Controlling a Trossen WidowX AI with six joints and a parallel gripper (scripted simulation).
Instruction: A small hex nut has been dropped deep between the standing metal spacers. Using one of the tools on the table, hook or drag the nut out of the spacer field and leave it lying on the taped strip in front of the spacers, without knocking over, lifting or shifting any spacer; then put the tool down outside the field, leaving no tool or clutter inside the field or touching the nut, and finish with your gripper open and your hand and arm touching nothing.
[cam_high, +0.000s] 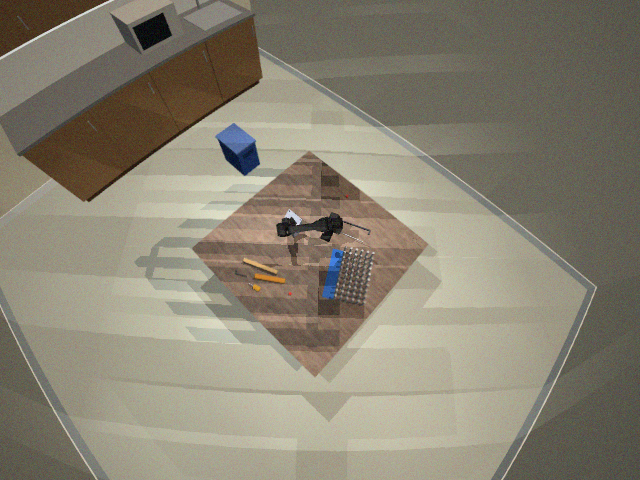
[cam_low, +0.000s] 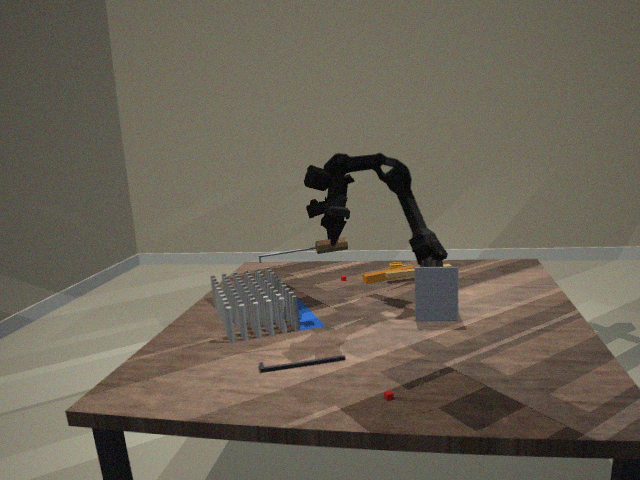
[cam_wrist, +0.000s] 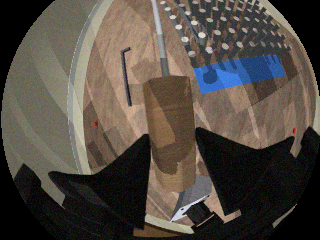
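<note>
My gripper tip is 190 mm short of the blue taped strip, 140 mm to the left of it and 260 mm above it. Round my gripper tip: pick tool 90 mm ahead, 50 mm to the left, 10 mm below.
</note>
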